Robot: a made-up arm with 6 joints.
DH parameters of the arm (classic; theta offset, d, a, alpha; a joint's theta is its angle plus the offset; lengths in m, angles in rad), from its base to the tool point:
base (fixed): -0.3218 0 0.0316 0
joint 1: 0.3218 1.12 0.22 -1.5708
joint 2: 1.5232 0 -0.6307 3.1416
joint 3: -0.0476 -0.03 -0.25 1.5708
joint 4: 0 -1.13 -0.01 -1.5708
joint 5: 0 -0.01 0.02 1.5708
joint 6: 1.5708 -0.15 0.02 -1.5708
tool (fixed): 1.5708 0.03 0 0
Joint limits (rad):
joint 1: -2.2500..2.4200
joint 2: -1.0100..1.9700
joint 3: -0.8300..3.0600
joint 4: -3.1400..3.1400
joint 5: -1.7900..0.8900
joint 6: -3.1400..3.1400
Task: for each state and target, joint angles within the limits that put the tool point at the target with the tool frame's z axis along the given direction. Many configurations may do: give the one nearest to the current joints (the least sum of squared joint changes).
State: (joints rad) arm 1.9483 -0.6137 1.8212 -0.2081 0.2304 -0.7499
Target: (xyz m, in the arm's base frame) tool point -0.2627 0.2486 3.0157 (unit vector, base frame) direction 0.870 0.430 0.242
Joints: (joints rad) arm 2.3803 -0.0743 1.1378 -0.3184 -0.1641 -0.8350
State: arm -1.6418 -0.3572 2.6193 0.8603 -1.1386 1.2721
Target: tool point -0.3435 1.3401 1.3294 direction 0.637 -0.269 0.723
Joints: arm -1.3222 -0.8105 2.4063 0.7409 -1.2879 2.0827
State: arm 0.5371 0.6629 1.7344 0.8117 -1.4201 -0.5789
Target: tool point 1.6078 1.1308 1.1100 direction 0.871 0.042 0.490
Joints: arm 0.6758 1.3581 1.0407 0.9099 -1.5386 -1.0265
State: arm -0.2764 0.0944 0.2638 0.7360 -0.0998 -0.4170
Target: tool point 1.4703 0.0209 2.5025 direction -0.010 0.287 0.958
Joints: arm 0.0370 0.3879 0.8814 0.6907 -0.4993 -0.3214
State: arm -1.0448 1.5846 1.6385 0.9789 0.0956 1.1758
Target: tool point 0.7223 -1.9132 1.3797 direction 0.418 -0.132 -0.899
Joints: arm -1.2235 1.9431 2.1418 1.4707 -0.3194 1.3010
